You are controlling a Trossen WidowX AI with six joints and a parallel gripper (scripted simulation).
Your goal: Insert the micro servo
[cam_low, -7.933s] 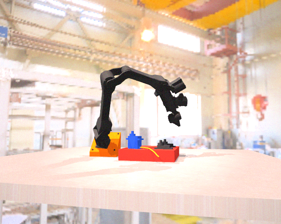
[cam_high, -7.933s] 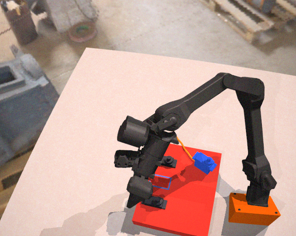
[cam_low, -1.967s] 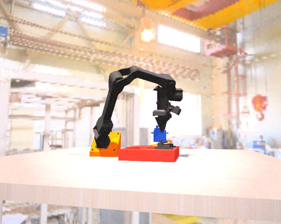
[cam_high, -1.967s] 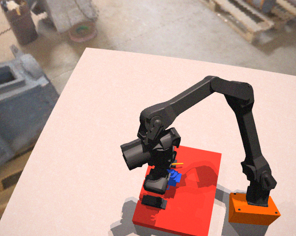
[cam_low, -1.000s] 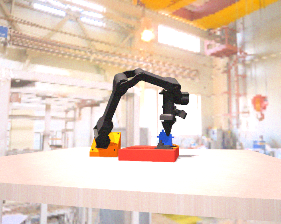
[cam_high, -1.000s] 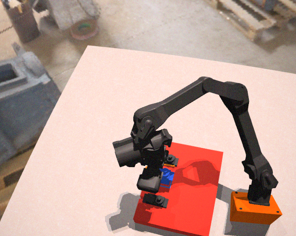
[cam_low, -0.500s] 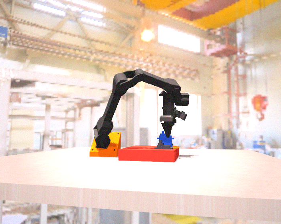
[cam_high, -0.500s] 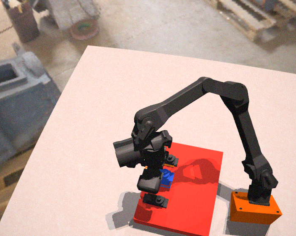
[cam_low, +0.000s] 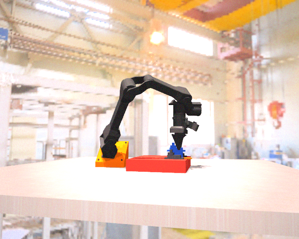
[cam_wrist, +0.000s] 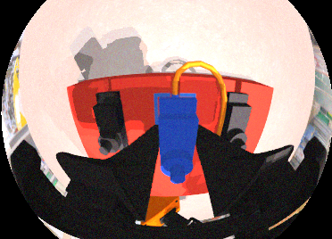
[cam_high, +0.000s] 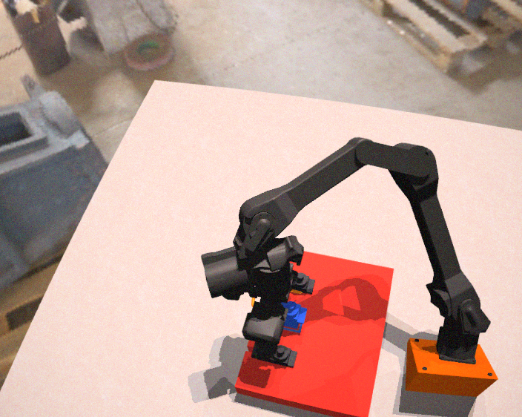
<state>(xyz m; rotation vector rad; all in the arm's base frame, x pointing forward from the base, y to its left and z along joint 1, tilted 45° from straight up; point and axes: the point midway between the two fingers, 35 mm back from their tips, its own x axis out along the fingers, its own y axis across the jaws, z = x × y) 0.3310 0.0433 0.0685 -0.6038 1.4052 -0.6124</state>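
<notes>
Right now the red deck is 120 mm behind my gripper tip and 60 mm below it.
</notes>
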